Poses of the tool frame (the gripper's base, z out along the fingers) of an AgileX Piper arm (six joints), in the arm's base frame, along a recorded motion.
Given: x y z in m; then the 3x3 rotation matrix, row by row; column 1 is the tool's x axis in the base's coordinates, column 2 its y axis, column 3 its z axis. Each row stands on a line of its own.
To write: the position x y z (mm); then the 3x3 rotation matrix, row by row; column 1 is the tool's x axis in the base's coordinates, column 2 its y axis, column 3 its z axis. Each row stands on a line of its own. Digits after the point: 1 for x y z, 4 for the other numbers.
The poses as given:
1:
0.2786 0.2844 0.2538
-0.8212 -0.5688 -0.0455
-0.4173 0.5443 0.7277
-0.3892 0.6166 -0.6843
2:
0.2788 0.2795 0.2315
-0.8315 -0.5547 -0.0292
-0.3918 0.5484 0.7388
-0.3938 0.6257 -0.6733
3:
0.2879 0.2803 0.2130
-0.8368 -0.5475 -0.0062
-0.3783 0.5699 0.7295
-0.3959 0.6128 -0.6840
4:
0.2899 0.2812 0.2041
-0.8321 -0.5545 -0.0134
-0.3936 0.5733 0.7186
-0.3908 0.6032 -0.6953
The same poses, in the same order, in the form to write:
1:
278.6 284.4 253.8
-0.8212 -0.5688 -0.0455
-0.4173 0.5443 0.7277
-0.3892 0.6166 -0.6843

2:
278.8 279.5 231.5
-0.8315 -0.5547 -0.0292
-0.3918 0.5484 0.7388
-0.3938 0.6257 -0.6733

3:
287.9 280.3 213.0
-0.8368 -0.5475 -0.0062
-0.3783 0.5699 0.7295
-0.3959 0.6128 -0.6840

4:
289.9 281.2 204.1
-0.8321 -0.5545 -0.0134
-0.3936 0.5733 0.7186
-0.3908 0.6032 -0.6953

